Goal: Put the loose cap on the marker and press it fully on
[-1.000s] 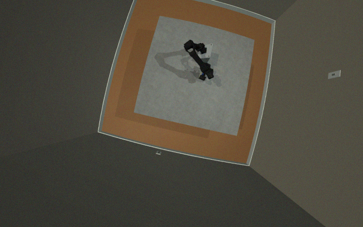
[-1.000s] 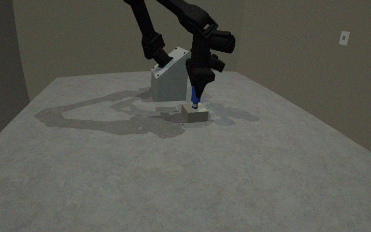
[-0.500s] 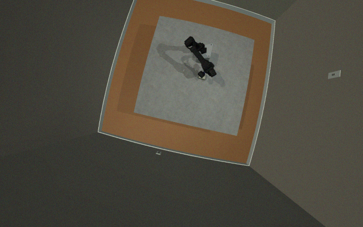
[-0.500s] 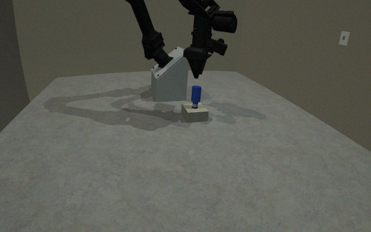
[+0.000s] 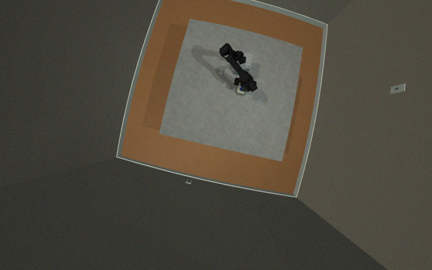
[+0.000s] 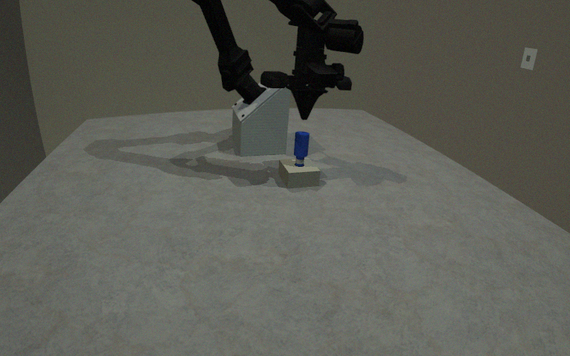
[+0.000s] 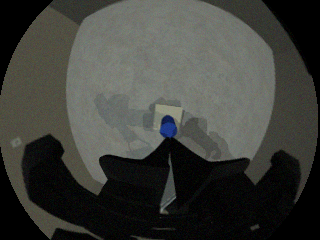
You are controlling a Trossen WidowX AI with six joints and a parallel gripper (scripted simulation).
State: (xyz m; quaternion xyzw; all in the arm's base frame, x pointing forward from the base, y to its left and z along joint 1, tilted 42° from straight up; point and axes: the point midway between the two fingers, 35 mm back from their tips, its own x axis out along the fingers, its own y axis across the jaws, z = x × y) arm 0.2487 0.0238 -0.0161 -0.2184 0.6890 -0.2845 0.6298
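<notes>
The blue cap is 60 mm below my gripper tip. Also, from my gripper tip: beige holder block: 120 mm below.
</notes>
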